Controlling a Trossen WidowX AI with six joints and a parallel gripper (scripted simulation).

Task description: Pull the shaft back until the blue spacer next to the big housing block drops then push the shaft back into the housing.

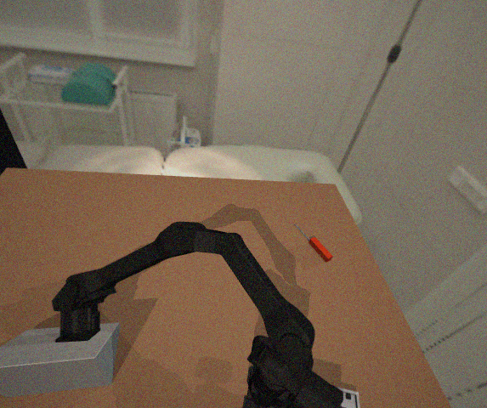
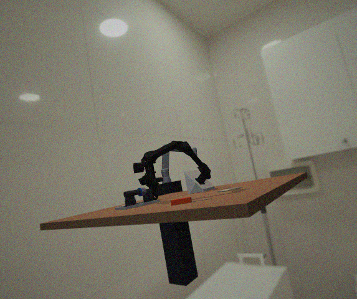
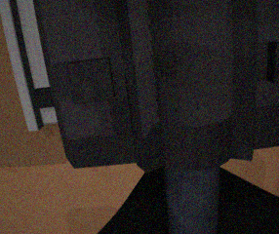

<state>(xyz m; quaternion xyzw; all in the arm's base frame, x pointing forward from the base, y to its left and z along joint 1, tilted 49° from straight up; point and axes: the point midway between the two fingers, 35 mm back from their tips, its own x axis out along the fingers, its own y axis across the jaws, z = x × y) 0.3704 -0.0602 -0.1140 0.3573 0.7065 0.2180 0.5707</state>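
Now: gripper tip 50 mm short of the dark shaft, 30 mm below it and 10 mm to the left of it. Also, from my gripper tip: white card 470 mm to the left, 130 mm behind, 40 mm below; blue spacer 90 mm ahead, 30 mm to the right, 30 mm above; pale grey spacer 70 mm ahead, 30 mm above, 20 mm to the right.
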